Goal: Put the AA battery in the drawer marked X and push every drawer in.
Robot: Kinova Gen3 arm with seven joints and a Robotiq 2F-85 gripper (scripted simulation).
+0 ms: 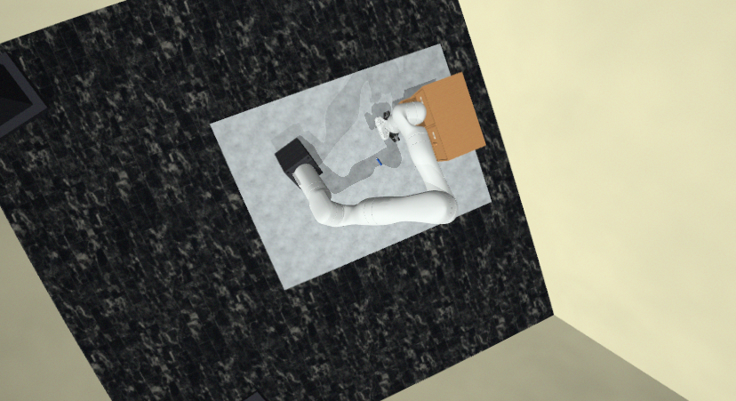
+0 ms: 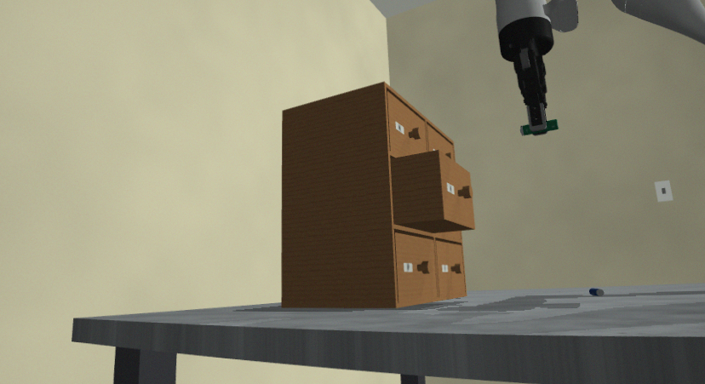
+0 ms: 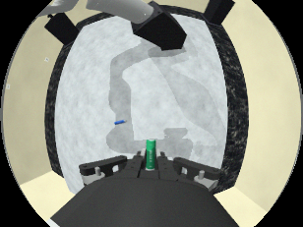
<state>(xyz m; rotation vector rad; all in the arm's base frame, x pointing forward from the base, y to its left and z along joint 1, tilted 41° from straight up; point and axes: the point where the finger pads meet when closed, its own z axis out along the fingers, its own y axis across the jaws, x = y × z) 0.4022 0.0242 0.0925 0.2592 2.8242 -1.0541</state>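
My gripper is now 1 cm above the green AA battery. From my hand the other things lie so: blue AA battery: 6 cm behind, 11 cm to the right, 24 cm below.
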